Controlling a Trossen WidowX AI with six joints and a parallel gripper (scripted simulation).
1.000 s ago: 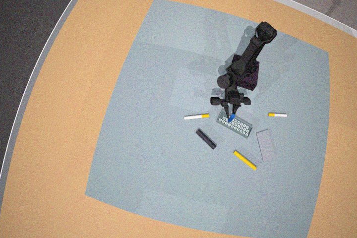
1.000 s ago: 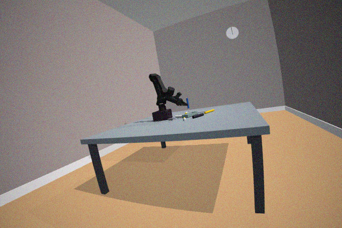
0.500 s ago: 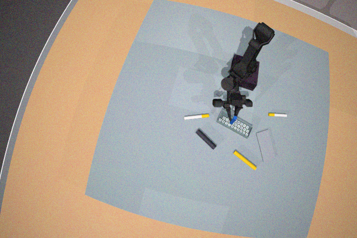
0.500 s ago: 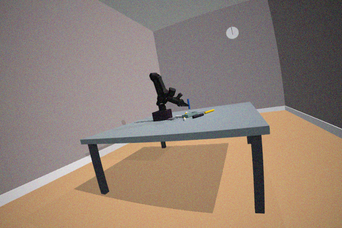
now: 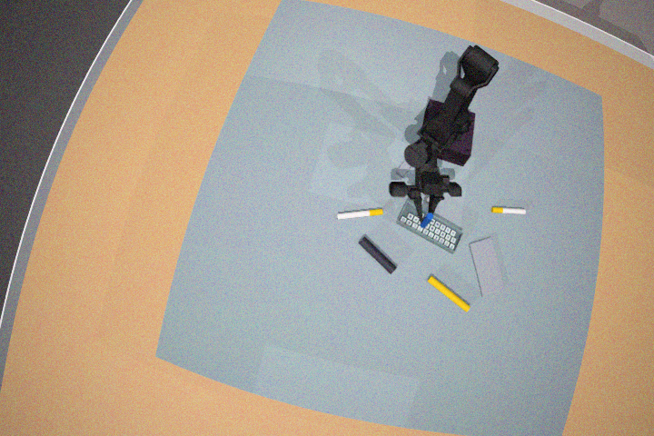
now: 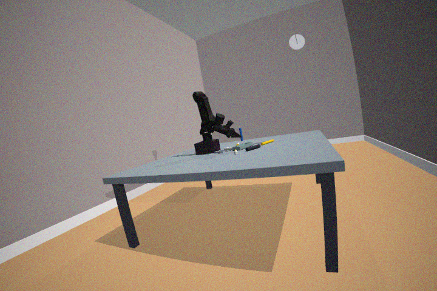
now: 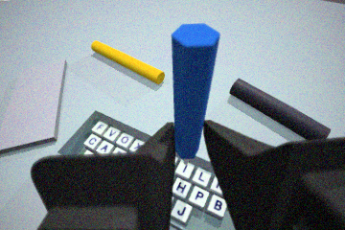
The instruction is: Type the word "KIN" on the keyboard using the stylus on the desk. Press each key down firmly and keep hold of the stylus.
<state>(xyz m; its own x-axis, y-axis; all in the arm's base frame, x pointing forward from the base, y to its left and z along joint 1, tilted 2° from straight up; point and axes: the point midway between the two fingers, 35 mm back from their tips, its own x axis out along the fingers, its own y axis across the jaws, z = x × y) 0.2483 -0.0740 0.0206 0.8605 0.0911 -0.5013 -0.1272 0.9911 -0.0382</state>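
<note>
The white cylinder lies 12 cm behind my gripper tip, 5 cm to the left of it and 8 cm below it. Also, from my gripper tip: dark rod 8 cm ahead, 11 cm to the right, 8 cm below; blue stylus 2 cm below; yellow rod 17 cm ahead, 10 cm to the left, 8 cm below.
</note>
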